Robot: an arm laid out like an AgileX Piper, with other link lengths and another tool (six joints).
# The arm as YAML. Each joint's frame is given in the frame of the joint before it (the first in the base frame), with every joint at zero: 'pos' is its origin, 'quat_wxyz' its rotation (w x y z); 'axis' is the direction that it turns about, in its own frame. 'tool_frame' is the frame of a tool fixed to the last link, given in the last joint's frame.
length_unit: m
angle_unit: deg
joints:
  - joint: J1
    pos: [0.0, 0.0, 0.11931]
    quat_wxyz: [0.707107, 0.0, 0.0, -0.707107]
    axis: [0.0, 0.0, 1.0]
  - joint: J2
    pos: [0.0, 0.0, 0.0]
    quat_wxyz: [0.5, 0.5, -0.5, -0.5]
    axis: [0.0, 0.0, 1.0]
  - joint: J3
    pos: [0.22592, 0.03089, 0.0]
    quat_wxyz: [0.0, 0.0, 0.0, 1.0]
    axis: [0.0, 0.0, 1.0]
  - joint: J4
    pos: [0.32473, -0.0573, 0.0]
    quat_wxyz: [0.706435, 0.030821, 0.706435, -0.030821]
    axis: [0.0, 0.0, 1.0]
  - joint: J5
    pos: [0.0, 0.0, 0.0]
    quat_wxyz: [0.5, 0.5, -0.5, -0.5]
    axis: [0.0, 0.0, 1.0]
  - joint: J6
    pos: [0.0, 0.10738, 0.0]
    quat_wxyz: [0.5, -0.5, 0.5, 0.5]
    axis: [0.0, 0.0, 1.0]
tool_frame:
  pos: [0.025, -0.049, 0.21]
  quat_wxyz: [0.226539, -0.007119, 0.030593, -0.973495]
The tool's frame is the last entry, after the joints.
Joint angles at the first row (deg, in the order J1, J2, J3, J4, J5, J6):
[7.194, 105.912, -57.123, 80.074, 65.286, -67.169]
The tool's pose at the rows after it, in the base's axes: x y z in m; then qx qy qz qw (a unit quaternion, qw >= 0):
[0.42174 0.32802 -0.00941 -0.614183 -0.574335 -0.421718 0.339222]
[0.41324 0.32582 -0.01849 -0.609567 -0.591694 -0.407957 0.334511]
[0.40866 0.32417 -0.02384 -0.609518 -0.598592 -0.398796 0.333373]
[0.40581 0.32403 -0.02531 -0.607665 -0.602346 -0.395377 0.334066]
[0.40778 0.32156 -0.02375 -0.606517 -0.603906 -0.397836 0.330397]
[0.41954 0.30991 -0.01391 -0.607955 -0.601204 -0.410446 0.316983]
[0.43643 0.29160 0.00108 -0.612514 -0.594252 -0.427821 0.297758]
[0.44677 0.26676 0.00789 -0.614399 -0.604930 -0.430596 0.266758]
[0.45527 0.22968 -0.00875 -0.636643 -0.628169 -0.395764 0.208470]
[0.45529 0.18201 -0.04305 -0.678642 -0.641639 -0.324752 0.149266]
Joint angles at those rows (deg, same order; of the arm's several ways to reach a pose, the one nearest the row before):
[7.194, 105.912, -57.123, 78.720, 65.286, -67.646]
[7.194, 105.912, -57.122, 76.071, 65.287, -67.646]
[7.194, 105.912, -57.123, 74.624, 65.286, -67.166]
[7.195, 105.912, -57.123, 74.027, 65.510, -67.129]
[6.847, 105.658, -57.121, 73.835, 65.510, -67.433]
[5.186, 104.363, -57.121, 73.681, 65.510, -67.814]
[2.707, 102.392, -57.122, 73.537, 65.510, -67.920]
[-0.034, 99.960, -57.123, 70.384, 65.196, -67.907]
[-1.614, 96.956, -57.124, 61.945, 61.252, -63.904]
[-1.857, 94.860, -57.123, 49.201, 56.626, -54.191]

